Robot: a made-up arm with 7 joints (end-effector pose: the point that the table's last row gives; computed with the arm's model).
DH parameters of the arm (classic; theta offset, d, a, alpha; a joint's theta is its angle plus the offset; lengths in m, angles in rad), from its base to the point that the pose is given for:
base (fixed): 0 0 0 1.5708
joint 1: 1.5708 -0.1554 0 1.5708
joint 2: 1.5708 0 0 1.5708
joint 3: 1.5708 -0.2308 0 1.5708
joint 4: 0 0 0 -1.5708
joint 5: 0 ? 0 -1.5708
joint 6: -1.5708 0 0 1.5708
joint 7: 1.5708 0 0 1.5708
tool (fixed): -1.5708 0 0 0
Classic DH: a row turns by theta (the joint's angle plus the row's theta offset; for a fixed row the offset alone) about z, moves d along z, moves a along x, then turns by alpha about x.
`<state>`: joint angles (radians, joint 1 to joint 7).
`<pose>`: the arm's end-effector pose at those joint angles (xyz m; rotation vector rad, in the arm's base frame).
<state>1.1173 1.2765 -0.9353 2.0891 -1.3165 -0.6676 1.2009</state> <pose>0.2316 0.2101 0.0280 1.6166 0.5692 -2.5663</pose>
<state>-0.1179 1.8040 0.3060 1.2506 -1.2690 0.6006 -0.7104</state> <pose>0.2371 0.4389 0.1124 -2.4933 0.1276 0.9631</pose>
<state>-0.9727 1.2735 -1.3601 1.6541 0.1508 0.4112 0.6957</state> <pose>-0.2112 0.2865 -0.2058 -1.1017 1.1719 -1.0248</pose>
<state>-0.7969 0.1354 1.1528 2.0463 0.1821 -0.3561 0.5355</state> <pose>-0.0027 0.3690 -0.1265 0.7767 -1.4687 -0.4145</pose>
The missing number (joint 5, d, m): -0.2455
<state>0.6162 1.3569 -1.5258 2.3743 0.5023 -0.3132 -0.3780</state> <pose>0.1090 0.1721 -0.1407 -0.5240 -1.5248 -0.9029</pose>
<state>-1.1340 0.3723 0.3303 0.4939 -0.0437 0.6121 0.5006</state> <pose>-0.3182 0.3531 -0.2701 0.0689 1.1083 0.3515</pose>
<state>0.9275 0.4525 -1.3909 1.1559 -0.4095 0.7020 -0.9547</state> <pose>0.3387 0.1008 -0.2037 1.7418 -1.6843 -0.9916</pose>
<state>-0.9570 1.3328 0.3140 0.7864 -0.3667 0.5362 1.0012</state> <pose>0.0599 0.5609 -0.1599 0.4523 0.8233 -0.4498</pose>
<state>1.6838 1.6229 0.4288 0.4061 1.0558 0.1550 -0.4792</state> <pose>-0.0736 0.6090 0.0804 -0.0941 2.0132 -2.3020</pose>
